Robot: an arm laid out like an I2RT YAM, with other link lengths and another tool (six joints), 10 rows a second.
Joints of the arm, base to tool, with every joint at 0 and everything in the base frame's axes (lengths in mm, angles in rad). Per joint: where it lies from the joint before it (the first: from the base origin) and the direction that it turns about. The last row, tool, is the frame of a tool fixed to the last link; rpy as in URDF.
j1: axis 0 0 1 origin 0 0 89.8
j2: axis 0 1 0 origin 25 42.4 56.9
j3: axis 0 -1 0 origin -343.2 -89.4 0
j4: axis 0 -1 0 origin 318.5 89.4 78
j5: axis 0 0 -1 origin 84.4 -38.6 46.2
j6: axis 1 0 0 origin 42 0 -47.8
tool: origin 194 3 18 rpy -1.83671 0.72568 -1.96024
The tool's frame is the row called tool.
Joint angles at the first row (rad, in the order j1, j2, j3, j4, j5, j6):
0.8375, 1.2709, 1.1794, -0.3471, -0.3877, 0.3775
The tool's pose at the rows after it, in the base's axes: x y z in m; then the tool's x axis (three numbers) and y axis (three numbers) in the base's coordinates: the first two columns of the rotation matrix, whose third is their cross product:
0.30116 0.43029 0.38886 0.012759 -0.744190 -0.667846 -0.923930 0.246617 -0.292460
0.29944 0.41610 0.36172 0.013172 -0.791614 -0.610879 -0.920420 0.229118 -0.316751
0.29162 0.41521 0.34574 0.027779 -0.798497 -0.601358 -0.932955 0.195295 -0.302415
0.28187 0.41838 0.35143 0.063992 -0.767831 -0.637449 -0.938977 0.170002 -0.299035
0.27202 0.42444 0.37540 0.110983 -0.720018 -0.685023 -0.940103 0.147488 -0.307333
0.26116 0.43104 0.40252 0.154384 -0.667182 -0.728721 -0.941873 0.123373 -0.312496
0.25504 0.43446 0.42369 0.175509 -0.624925 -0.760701 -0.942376 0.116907 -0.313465
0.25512 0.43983 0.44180 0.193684 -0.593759 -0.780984 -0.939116 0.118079 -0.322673
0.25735 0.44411 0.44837 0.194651 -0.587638 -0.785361 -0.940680 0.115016 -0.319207
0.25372 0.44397 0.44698 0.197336 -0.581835 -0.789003 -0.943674 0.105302 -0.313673
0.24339 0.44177 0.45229 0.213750 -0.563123 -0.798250 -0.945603 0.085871 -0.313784
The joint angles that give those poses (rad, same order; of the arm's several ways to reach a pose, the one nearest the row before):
0.8356, 1.2493, 1.1732, -0.4301, -0.2752, 0.3198
0.8306, 1.2330, 1.1343, -0.4699, -0.2466, 0.2711
0.8244, 1.2280, 1.0998, -0.4667, -0.2815, 0.2535
0.8178, 1.2045, 1.0656, -0.4193, -0.3373, 0.2500
0.8155, 1.1843, 1.0669, -0.3778, -0.3939, 0.2529
0.8161, 1.1716, 1.0824, -0.3434, -0.4510, 0.2635
0.8160, 1.1629, 1.0943, -0.3124, -0.4848, 0.2835
0.8175, 1.1710, 1.1161, -0.2829, -0.4995, 0.2956
0.8171, 1.1883, 1.1415, -0.2860, -0.5073, 0.3005
0.8165, 1.1834, 1.1318, -0.2802, -0.5212, 0.3033
0.8176, 1.1641, 1.1214, -0.2745, -0.5482, 0.3053

